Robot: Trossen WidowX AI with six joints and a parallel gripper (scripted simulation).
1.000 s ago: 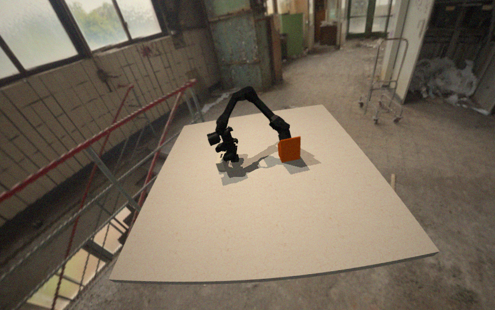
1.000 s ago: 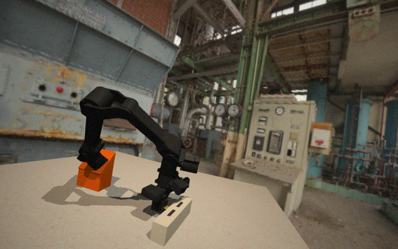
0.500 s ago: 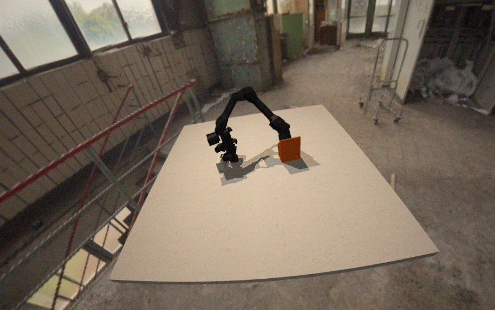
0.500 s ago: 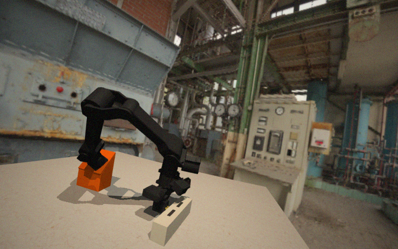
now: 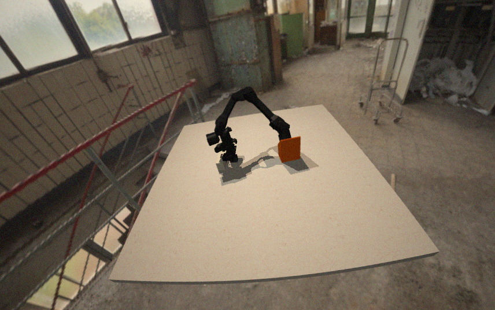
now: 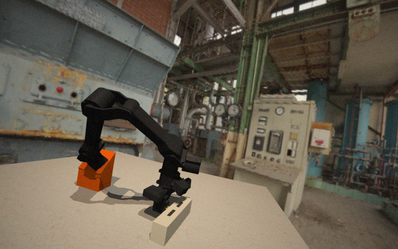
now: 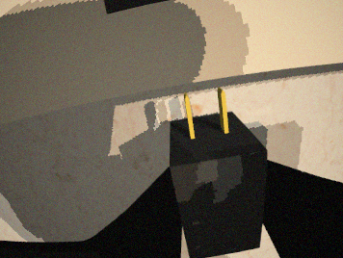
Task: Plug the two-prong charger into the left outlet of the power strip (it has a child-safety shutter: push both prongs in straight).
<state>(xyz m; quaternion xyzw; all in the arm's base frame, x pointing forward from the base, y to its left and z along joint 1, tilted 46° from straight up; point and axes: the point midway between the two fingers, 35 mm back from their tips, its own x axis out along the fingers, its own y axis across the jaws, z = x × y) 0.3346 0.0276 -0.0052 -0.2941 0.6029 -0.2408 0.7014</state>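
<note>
Right now the two-prong charger is 20 mm ahead of my gripper tip and 10 mm above it.
</note>
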